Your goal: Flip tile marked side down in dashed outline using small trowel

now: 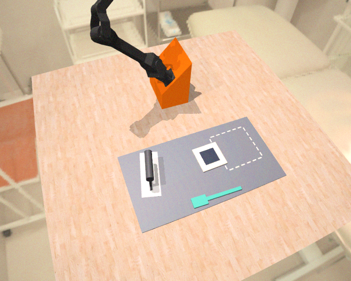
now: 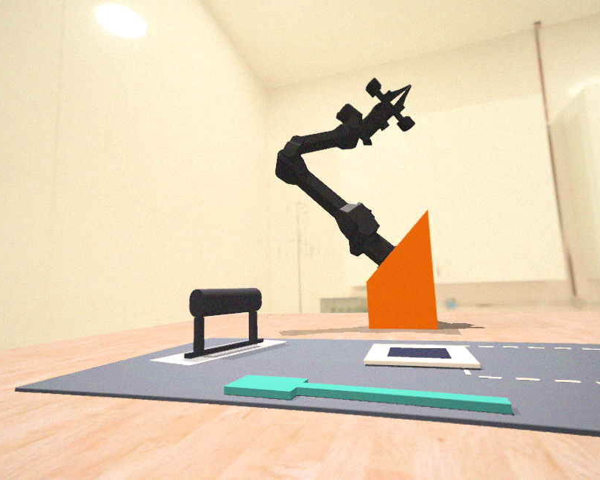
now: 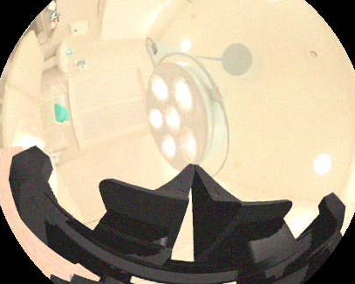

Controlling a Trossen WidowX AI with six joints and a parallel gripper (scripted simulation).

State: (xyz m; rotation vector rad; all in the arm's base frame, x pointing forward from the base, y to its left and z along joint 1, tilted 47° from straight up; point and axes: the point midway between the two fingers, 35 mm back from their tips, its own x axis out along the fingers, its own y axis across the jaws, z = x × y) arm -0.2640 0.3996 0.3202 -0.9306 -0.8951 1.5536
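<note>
My gripper tip is now 650 mm above the black-handled tool, 590 mm short of it and 250 mm to the left of it. Also, from my gripper tip: white tile (690 mm below, 610 mm ahead, 10 mm to the left); grey mat (710 mm below, 650 mm ahead, 40 mm to the right); teal trowel (790 mm ahead, 690 mm below, 50 mm to the right).
</note>
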